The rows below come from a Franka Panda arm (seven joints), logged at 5 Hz.
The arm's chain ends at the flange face. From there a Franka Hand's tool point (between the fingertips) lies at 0.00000 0.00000 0.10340 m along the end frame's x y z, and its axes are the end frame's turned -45 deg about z.
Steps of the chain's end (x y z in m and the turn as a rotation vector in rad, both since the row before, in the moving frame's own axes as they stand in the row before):
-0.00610 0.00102 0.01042 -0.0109 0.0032 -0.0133
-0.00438 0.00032 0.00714 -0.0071 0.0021 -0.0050
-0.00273 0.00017 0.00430 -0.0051 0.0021 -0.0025
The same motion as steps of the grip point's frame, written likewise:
-0.00559 -0.00256 0.01041 -0.0100 -0.0054 -0.0133
-0.00369 -0.00220 0.00714 -0.0065 -0.0035 -0.0050
-0.00227 -0.00128 0.00430 -0.0051 -0.0021 -0.0025

